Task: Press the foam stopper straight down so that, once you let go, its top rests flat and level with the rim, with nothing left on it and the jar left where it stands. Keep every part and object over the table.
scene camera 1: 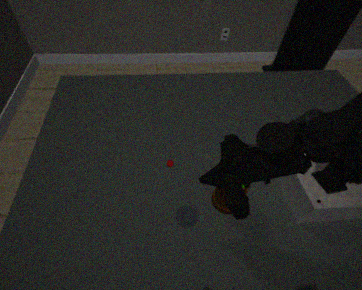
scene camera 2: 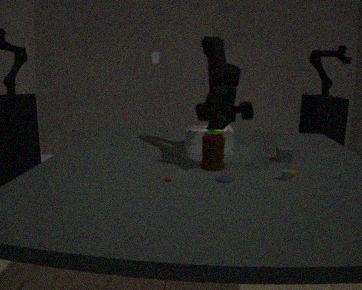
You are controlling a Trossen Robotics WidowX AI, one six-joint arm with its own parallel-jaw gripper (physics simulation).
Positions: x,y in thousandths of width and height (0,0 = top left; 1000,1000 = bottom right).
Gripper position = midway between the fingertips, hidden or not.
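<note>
I can see my gripper (scene camera 1: 551,622), and it is also visible to me in scene camera 2 (scene camera 2: 609,443). A brown jar (scene camera 2: 587,516) is there for me to see as well.
</note>
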